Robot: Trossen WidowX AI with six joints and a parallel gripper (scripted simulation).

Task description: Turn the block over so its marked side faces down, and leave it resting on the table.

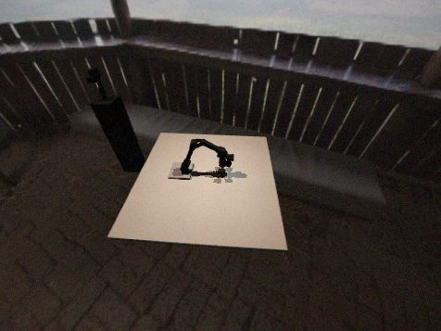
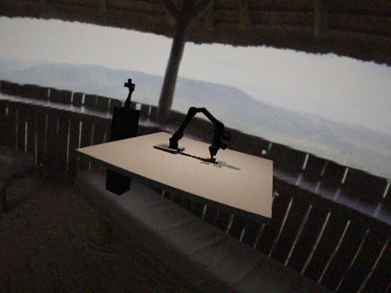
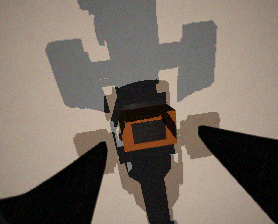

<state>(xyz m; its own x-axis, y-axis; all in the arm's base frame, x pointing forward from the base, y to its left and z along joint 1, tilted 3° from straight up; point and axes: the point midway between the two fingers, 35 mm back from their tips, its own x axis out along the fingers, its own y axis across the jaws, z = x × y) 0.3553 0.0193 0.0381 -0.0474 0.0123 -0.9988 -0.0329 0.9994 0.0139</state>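
Now: the orange block 20 mm below my gripper tip.
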